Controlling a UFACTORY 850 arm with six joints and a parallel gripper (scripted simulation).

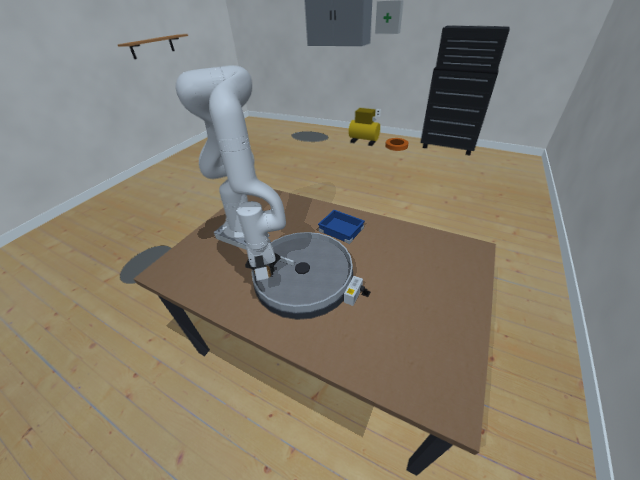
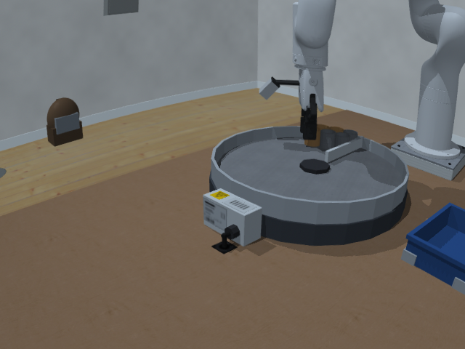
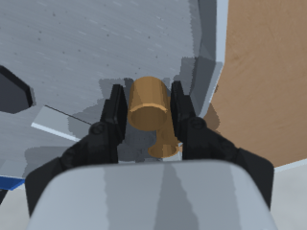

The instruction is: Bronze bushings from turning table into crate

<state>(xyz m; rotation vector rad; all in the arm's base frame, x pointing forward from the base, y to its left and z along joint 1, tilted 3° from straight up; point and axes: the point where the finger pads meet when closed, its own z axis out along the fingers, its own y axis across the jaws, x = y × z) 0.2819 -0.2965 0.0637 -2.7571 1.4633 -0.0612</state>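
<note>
My gripper is now 220 mm short of the blue crate, 440 mm to the right of it and 70 mm above it. The rest, counted from my hand: grey turning table: 130 mm ahead, 80 mm to the left, 40 mm below.
</note>
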